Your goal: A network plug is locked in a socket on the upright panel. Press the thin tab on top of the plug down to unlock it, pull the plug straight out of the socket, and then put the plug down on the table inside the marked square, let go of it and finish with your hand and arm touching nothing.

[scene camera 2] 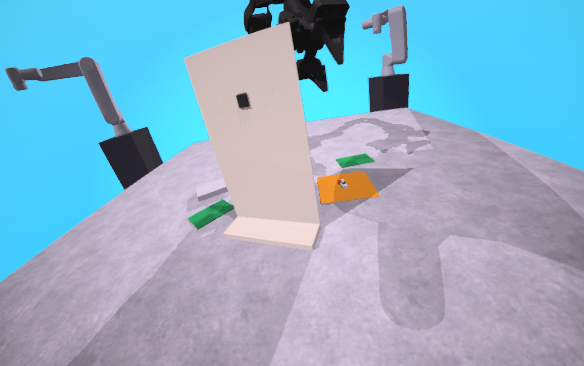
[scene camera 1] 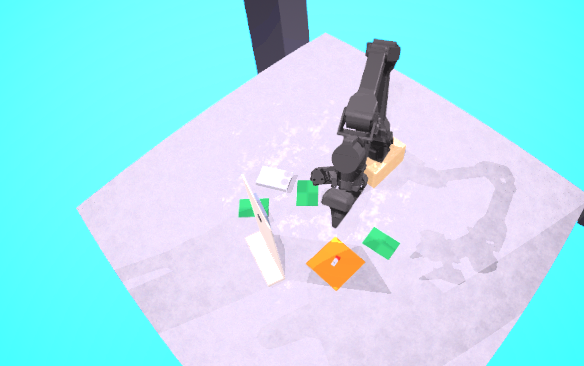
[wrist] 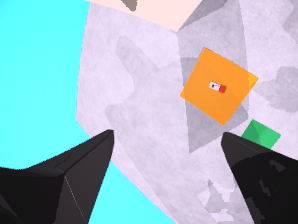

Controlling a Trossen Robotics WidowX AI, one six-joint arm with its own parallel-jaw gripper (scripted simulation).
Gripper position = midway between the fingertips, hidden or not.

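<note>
I can see my gripper (scene camera 2: 332, 78), (scene camera 1: 339, 221), (wrist: 169, 137), and it is open and holds nothing. There is a marked orange square here too, which I see at (scene camera 1: 349, 263) and at (wrist: 211, 67).
</note>
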